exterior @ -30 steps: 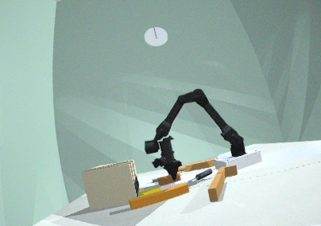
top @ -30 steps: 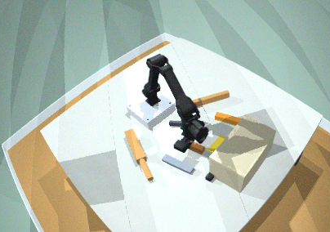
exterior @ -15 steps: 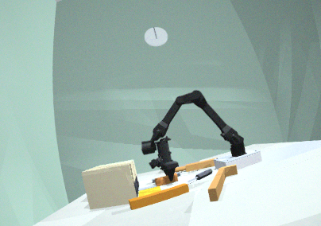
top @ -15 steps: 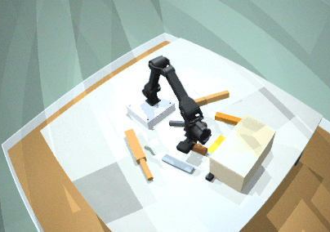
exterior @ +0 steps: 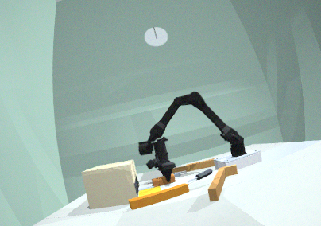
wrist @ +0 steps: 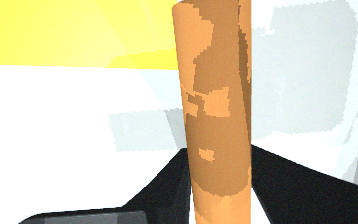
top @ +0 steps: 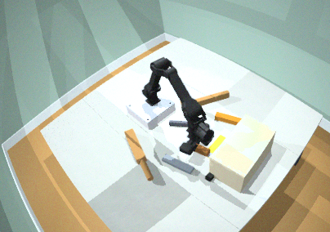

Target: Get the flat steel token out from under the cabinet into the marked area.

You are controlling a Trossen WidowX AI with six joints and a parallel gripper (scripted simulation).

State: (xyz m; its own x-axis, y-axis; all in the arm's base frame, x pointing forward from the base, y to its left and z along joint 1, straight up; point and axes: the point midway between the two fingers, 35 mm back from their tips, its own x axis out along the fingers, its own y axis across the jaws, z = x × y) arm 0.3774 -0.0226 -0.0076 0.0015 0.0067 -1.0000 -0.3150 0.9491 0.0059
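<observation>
The grey flat bar is 10 mm ahead of my gripper tip and 120 mm to the right of it. Also, from my gripper tip: orange paddle (130 mm behind, 230 mm to the right, 10 mm above); then orange bar (20 mm ahead, 260 mm to the left, 10 mm above).
</observation>
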